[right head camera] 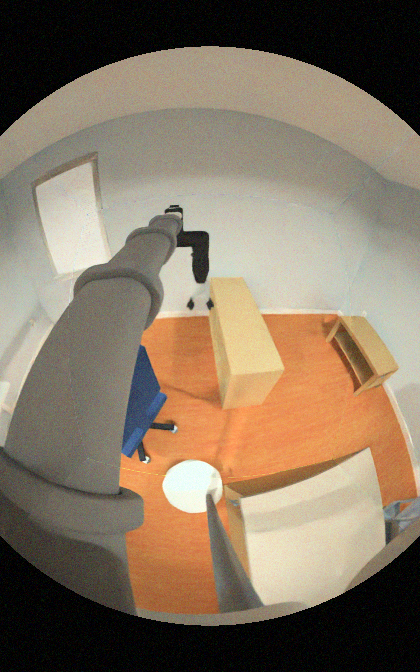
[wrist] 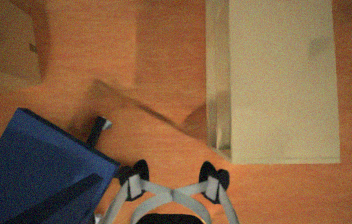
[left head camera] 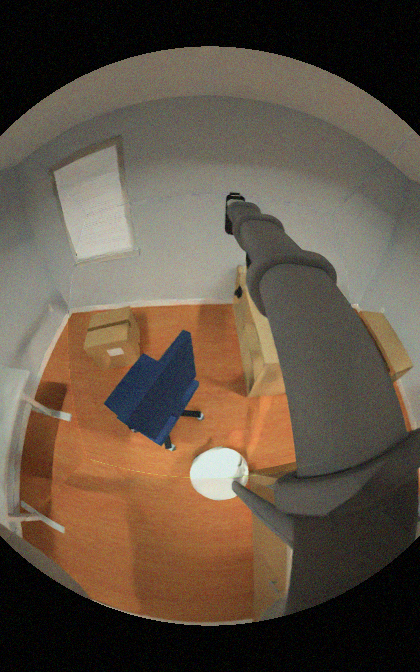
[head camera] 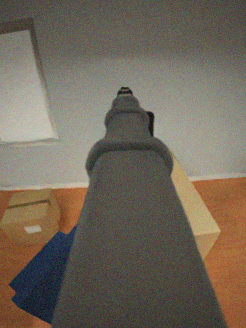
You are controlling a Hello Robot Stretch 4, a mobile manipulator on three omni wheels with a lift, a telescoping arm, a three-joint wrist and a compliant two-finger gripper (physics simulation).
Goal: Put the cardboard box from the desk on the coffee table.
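Frame: origin at the robot's base, x left, y down, z back, level; millimetres.
Seen in the pictures: gripper, between the fingertips: (wrist: 174, 173).
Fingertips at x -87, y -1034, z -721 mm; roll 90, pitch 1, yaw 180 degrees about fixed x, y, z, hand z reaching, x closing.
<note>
A point is followed by its place in that frame.
My gripper (right head camera: 200, 304) (wrist: 174, 173) {z -721, x -87, y -1034 mm} is open, with its two fingertips apart and no object between them. It points down over the floor, beside the near end of a light-wood cabinet in the wrist view. In the head view my arm hides it. A cardboard box (head camera: 31, 217) {z -993, x 937, y -378 mm} (left head camera: 112, 336) (wrist: 17, 47) {z -1175, x 837, y -153 mm} with a white label stands on the floor near the back wall, well away from the gripper. Part of a white desk (left head camera: 11, 400) shows at the left edge; no box shows on it. A low wooden table (left head camera: 386, 341) (right head camera: 372, 345) with an open shelf stands at the right wall.
A blue office chair (head camera: 45, 275) {z -296, x 300, y -945 mm} (left head camera: 165, 392) (right head camera: 141, 390) (wrist: 45, 155) {z -632, x 438, y -442 mm} stands left of my arm. The light-wood cabinet (head camera: 192, 207) {z -907, x -510, y -582 mm} (right head camera: 245, 335) (wrist: 282, 85) {z -926, x -435, y -582 mm} stands to the right. A large cream-topped table (right head camera: 310, 545) is near at the right, beside a white disc (left head camera: 212, 472) (right head camera: 187, 487).
</note>
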